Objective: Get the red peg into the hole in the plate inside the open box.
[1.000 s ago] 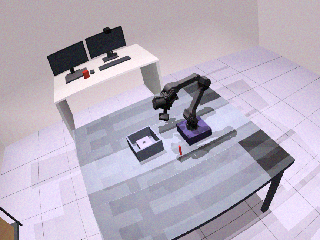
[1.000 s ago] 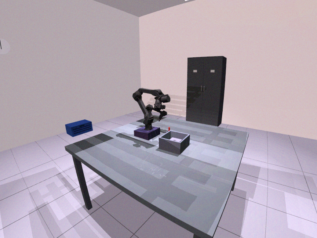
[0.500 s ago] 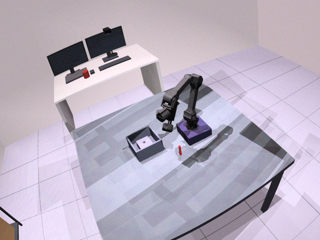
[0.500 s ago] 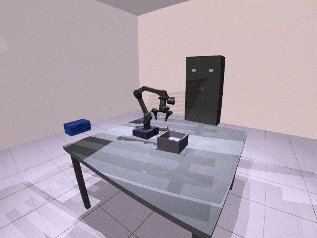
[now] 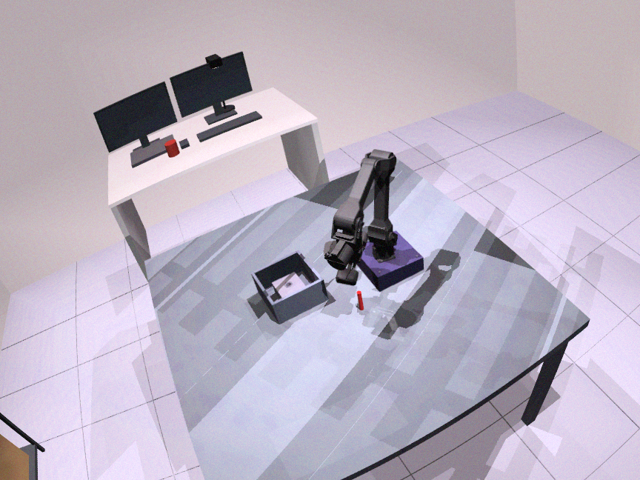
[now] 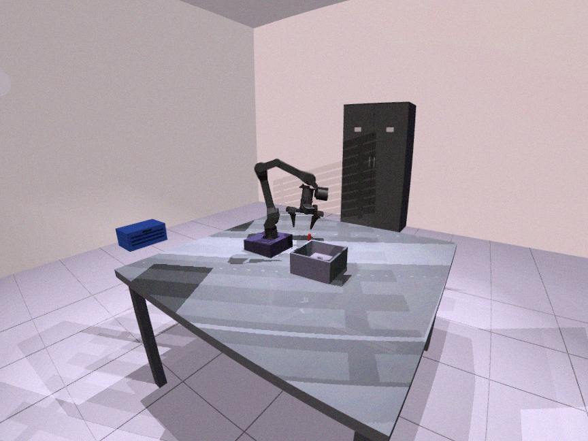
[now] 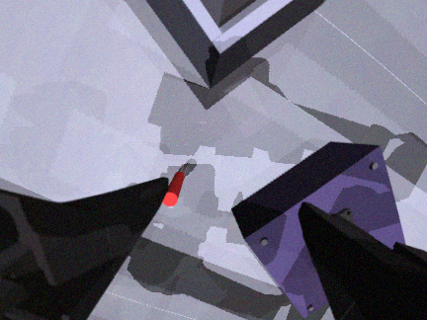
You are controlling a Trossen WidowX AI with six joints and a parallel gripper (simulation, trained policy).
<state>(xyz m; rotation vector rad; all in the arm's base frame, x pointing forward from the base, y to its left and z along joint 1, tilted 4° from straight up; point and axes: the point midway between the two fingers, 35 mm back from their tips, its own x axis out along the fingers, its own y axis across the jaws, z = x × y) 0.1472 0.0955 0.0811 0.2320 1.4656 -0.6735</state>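
Now: gripper tip 50 mm to the right of the red peg and 80 mm above it. Also, from my gripper tip: box: 200 mm ahead, 120 mm to the right, 100 mm below; pale plate: 200 mm ahead, 120 mm to the right, 80 mm below.
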